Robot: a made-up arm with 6 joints.
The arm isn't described. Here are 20 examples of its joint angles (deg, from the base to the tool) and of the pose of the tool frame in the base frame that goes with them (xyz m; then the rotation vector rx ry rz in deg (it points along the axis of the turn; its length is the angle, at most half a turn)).
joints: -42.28 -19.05 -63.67 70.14 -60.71 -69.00
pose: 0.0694 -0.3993 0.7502 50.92 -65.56 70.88
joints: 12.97 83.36 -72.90 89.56 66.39 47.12
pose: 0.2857 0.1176 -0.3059 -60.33 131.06 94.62
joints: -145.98 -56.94 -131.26 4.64 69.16 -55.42
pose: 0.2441 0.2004 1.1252 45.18 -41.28 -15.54
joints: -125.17 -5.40 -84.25 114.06 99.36 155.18
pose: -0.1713 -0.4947 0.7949 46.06 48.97 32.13
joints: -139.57 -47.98 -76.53 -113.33 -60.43 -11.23
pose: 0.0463 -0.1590 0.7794 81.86 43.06 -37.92
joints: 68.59 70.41 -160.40 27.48 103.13 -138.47
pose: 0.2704 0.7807 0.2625 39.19 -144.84 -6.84
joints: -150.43 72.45 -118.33 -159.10 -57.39 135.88
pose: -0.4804 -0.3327 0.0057 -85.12 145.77 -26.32
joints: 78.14 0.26 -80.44 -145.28 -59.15 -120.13
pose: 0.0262 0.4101 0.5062 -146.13 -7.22 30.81
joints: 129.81 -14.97 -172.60 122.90 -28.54 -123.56
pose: 0.2126 0.0384 1.1692 -25.81 2.77 -48.43
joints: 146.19 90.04 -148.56 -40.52 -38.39 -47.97
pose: -0.7707 0.4094 0.1953 57.73 -80.04 -70.30
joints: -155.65 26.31 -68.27 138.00 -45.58 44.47
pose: -0.4482 -0.0203 0.2207 -152.66 -14.54 18.33
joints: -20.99 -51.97 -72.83 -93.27 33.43 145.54
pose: 0.1479 -0.1321 0.9833 -32.57 77.83 -145.51
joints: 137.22 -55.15 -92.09 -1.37 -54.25 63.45
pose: 0.2690 -0.1647 1.0289 17.84 12.20 19.43
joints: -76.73 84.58 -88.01 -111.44 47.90 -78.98
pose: 0.0122 -0.5135 -0.3224 -84.19 -125.45 65.59
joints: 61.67 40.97 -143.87 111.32 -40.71 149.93
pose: 0.5397 0.5276 0.6286 53.05 91.36 80.64
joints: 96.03 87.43 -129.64 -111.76 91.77 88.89
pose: 0.1250 0.8502 -0.0170 78.09 56.74 123.40
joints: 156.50 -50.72 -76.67 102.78 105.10 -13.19
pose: -0.1179 -0.1302 0.9511 43.22 -95.79 93.77
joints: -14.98 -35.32 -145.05 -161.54 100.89 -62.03
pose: -0.4612 -0.0101 1.1211 56.55 -88.07 -41.92
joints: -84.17 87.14 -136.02 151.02 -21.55 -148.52
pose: -0.0462 -0.7390 -0.1326 106.20 -108.32 22.21
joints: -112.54 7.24 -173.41 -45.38 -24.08 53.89
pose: 0.0593 -0.0377 1.2032 14.26 12.02 77.41
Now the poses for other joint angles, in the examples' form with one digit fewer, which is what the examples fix.
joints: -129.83 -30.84 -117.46 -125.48 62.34 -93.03
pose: -0.136 0.044 1.208 -43.3 58.3 161.9
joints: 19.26 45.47 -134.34 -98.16 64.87 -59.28
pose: 0.893 0.129 0.593 48.7 67.7 -15.6
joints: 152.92 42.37 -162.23 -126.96 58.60 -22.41
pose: -0.613 0.435 0.950 0.6 62.6 148.0
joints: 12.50 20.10 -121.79 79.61 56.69 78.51
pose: 0.734 0.177 0.779 -69.0 63.4 31.6
